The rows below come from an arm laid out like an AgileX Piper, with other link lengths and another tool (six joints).
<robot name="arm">
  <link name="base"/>
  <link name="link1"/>
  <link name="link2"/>
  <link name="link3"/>
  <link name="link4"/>
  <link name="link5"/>
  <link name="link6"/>
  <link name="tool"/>
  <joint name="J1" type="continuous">
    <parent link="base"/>
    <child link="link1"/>
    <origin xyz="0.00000 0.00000 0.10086"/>
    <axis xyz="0 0 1"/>
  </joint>
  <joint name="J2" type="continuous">
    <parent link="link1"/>
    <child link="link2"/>
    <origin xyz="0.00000 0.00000 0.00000" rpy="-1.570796 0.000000 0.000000"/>
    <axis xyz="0 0 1"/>
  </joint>
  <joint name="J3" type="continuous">
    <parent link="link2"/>
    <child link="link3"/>
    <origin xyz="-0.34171 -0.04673 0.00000"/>
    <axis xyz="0 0 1"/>
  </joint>
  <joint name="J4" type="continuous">
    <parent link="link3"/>
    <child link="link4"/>
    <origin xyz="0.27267 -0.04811 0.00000" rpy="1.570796 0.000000 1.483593"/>
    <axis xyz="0 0 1"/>
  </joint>
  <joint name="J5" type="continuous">
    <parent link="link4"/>
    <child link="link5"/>
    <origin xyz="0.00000 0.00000 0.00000" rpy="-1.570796 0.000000 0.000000"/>
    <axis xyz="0 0 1"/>
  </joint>
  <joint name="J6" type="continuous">
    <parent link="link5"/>
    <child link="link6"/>
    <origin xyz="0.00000 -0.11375 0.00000" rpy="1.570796 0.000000 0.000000"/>
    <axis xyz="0 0 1"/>
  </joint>
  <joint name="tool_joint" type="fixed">
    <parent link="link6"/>
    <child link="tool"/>
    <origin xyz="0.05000 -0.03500 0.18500" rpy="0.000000 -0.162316 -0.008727"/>
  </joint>
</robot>
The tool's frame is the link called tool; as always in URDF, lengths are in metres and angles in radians. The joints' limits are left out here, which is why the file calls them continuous.
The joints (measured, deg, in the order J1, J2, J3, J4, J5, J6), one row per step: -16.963, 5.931, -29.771, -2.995, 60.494, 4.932; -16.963, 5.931, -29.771, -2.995, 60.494, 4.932; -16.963, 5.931, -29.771, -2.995, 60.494, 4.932; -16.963, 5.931, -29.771, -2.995, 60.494, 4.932; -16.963, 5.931, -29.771, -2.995, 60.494, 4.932; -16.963, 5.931, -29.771, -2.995, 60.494, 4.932; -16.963, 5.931, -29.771, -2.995, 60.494, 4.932; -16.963, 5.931, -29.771, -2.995, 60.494, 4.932; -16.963, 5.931, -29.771, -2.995, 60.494, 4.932; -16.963, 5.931, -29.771, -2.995, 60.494, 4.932; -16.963, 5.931, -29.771, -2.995, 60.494, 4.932; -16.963, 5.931, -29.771, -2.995, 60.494, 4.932; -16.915, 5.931, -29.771, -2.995, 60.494, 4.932; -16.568, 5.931, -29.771, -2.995, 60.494, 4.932; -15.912, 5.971, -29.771, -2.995, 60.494, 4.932; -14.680, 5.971, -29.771, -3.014, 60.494, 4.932; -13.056, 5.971, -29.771, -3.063, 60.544, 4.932; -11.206, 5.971, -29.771, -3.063, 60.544, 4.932; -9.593, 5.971, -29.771, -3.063, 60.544, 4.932; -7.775, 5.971, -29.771, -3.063, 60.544, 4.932
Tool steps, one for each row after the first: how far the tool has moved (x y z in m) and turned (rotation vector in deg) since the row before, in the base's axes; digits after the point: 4 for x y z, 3 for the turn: 0.0000, 0.0000, 0.0000, 0.000, 0.000, 0.000; 0.0000, 0.0000, 0.0000, 0.000, 0.000, 0.000; 0.0000, 0.0000, 0.0000, 0.000, 0.000, 0.000; 0.0000, 0.0000, 0.0000, 0.000, 0.000, 0.000; 0.0000, 0.0000, 0.0000, 0.000, 0.000, 0.000; 0.0000, 0.0000, 0.0000, 0.000, 0.000, 0.000; 0.0000, 0.0000, 0.0000, 0.000, 0.000, 0.000; 0.0000, 0.0000, 0.0000, 0.000, 0.000, 0.000; 0.0000, 0.0000, 0.0000, 0.000, 0.000, 0.000; 0.0000, 0.0000, 0.0000, 0.000, 0.000, 0.000; 0.0000, 0.0000, 0.0000, 0.000, 0.000, 0.000; 0.0001, 0.0001, 0.0000, 0.000, 0.000, 0.048; 0.0005, 0.0006, 0.0000, 0.000, 0.000, 0.347; 0.0009, 0.0012, -0.0001, 0.011, 0.038, 0.656; 0.0016, 0.0022, 0.0000, -0.016, 0.004, 1.223; 0.0018, 0.0028, -0.0002, -0.028, 0.058, 1.598; 0.0023, 0.0035, 0.0000, 0.000, 0.000, 1.850; 0.0019, 0.0031, 0.0000, 0.000, 0.000, 1.613; 0.0020, 0.0036, 0.0000, 0.000, 0.000, 1.818
